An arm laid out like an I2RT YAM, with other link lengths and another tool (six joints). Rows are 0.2 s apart.
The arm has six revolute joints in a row. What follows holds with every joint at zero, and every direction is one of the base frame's. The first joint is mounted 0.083 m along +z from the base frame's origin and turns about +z. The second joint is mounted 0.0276 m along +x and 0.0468 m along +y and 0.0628 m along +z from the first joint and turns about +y. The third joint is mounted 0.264 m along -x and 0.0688 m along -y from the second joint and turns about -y. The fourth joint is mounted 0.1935 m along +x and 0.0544 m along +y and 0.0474 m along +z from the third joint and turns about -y. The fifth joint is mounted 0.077 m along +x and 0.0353 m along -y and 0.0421 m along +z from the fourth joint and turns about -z. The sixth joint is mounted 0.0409 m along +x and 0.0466 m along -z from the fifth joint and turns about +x. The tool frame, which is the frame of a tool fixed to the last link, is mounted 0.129 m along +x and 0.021 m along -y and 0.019 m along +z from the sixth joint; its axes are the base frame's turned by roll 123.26, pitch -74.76 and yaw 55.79 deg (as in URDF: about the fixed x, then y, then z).
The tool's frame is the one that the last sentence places.
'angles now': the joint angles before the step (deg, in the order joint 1, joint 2, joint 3, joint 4, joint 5, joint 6). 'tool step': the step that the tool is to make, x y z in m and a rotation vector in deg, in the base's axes. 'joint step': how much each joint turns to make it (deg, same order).
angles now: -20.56 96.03 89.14 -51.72 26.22 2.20
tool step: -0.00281 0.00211 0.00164 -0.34 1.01 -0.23
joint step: 0.53 0.02 0.73 -1.69 0.96 0.35
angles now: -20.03 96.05 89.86 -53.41 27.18 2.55
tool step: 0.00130 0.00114 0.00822 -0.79 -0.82 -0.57
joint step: 0.65 -0.04 1.55 -0.97 1.03 0.92
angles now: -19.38 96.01 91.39 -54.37 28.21 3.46
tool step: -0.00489 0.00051 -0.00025 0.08 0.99 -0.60
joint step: 0.05 -0.04 0.38 -1.62 0.55 0.49
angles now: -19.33 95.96 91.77 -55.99 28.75 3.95
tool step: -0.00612 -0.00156 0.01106 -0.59 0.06 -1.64
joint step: 0.00 0.00 2.97 -3.47 1.31 1.31
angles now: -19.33 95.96 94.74 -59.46 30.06 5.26
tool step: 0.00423 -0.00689 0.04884 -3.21 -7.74 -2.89
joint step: 0.02 -0.50 8.68 -2.13 1.97 2.55
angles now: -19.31 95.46 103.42 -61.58 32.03 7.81
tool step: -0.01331 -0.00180 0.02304 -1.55 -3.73 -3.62
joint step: 0.00 -1.68 2.69 -2.12 2.39 3.27
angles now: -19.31 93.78 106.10 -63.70 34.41 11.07
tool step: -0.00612 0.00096 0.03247 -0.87 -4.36 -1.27
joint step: 0.00 -0.03 7.89 -4.46 0.35 1.66
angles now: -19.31 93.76 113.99 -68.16 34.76 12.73
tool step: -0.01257 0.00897 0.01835 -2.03 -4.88 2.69
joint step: 0.00 -7.08 -6.28 5.89 -1.71 -2.54
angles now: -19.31 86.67 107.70 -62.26 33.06 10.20
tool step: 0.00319 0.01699 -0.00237 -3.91 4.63 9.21
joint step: 1.42 -4.87 -6.99 4.54 -2.64 -10.56
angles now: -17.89 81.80 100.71 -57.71 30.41 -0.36
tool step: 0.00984 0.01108 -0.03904 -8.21 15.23 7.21
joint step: 3.69 -0.87 -11.26 5.43 5.33 -13.62
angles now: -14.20 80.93 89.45 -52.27 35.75 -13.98
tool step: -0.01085 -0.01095 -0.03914 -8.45 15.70 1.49
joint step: -0.21 0.02 -10.79 5.55 7.58 -12.37
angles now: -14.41 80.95 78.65 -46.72 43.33 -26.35
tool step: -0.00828 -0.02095 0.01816 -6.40 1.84 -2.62
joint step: -2.65 -0.26 -0.41 4.83 4.83 -6.57
